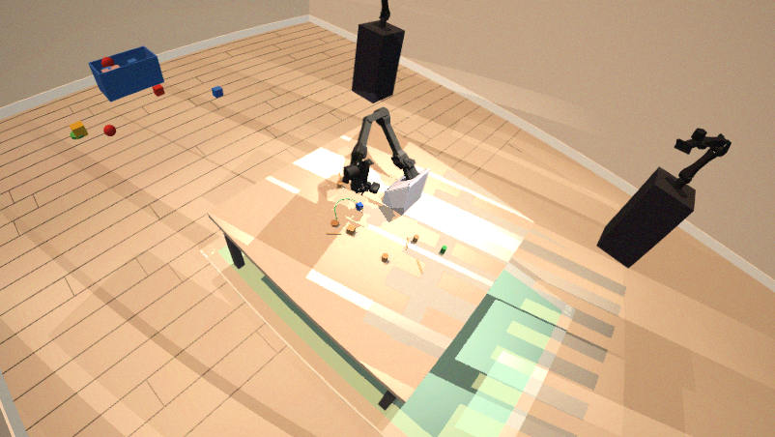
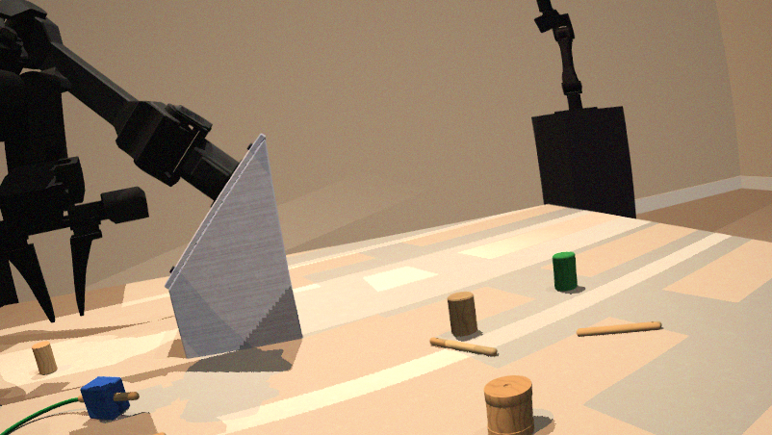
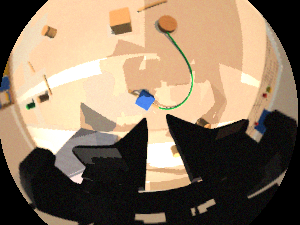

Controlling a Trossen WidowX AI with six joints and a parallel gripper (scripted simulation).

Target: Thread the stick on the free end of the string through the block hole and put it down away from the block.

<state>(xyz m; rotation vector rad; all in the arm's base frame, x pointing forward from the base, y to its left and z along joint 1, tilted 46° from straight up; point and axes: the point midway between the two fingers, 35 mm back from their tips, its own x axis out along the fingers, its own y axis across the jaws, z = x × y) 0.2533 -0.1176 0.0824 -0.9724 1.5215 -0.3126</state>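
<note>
The blue cube is 10 mm to the left of my gripper tip and 80 mm below it. The rest, counted from my gripper tip: round wooden button: 180 mm ahead, 10 mm to the left, 90 mm below; then wooden peg: 140 mm behind, 120 mm to the right, 70 mm below; then wooden block: 150 mm ahead, 100 mm to the left, 70 mm below.
</note>
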